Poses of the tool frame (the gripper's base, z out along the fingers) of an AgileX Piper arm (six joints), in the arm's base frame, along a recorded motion.
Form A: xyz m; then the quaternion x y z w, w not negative.
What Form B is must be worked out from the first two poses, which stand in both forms.
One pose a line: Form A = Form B
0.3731 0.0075 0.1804 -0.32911 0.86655 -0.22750 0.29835 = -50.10 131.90 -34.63 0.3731 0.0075 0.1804
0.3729 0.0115 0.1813 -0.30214 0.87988 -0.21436 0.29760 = -46.01 133.98 -32.64 0.3729 0.0115 0.1813
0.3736 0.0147 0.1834 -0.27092 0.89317 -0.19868 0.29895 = -41.23 135.91 -30.23 0.3736 0.0147 0.1834
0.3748 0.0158 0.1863 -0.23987 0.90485 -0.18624 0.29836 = -36.51 137.73 -28.35 0.3748 0.0158 0.1863
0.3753 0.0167 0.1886 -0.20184 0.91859 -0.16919 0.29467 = -30.78 140.08 -25.80 0.3753 0.0167 0.1886
